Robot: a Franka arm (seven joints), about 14 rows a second.
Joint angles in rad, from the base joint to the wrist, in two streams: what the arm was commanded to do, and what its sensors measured. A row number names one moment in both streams.
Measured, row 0: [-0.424, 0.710, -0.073, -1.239, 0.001, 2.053, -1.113]
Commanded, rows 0 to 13: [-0.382, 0.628, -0.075, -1.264, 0.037, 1.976, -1.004]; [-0.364, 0.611, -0.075, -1.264, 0.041, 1.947, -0.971]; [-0.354, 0.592, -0.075, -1.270, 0.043, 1.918, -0.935]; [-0.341, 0.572, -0.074, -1.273, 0.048, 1.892, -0.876]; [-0.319, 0.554, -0.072, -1.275, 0.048, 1.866, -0.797]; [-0.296, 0.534, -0.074, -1.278, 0.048, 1.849, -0.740]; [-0.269, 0.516, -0.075, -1.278, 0.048, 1.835, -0.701]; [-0.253, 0.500, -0.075, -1.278, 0.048, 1.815, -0.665]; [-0.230, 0.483, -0.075, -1.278, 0.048, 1.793, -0.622]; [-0.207, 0.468, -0.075, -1.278, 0.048, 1.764, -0.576]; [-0.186, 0.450, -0.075, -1.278, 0.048, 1.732, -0.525]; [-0.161, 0.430, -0.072, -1.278, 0.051, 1.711, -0.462]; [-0.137, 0.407, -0.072, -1.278, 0.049, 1.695, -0.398]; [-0.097, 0.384, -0.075, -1.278, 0.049, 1.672, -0.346]
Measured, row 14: [-0.148, 0.452, -0.067, -1.243, 0.023, 1.710, -0.436]
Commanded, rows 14 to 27: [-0.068, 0.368, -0.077, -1.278, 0.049, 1.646, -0.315]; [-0.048, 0.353, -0.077, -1.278, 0.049, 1.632, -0.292]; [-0.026, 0.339, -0.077, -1.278, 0.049, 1.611, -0.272]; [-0.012, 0.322, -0.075, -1.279, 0.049, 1.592, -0.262]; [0.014, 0.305, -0.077, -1.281, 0.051, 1.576, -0.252]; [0.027, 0.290, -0.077, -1.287, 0.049, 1.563, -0.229]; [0.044, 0.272, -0.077, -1.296, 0.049, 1.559, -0.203]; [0.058, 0.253, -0.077, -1.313, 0.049, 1.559, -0.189]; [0.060, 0.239, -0.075, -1.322, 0.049, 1.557, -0.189]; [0.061, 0.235, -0.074, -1.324, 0.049, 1.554, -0.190]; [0.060, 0.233, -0.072, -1.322, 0.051, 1.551, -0.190]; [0.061, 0.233, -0.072, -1.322, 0.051, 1.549, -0.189]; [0.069, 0.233, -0.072, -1.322, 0.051, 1.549, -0.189]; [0.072, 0.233, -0.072, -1.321, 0.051, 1.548, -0.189]
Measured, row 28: [0.061, 0.258, -0.066, -1.294, 0.024, 1.553, -0.198]
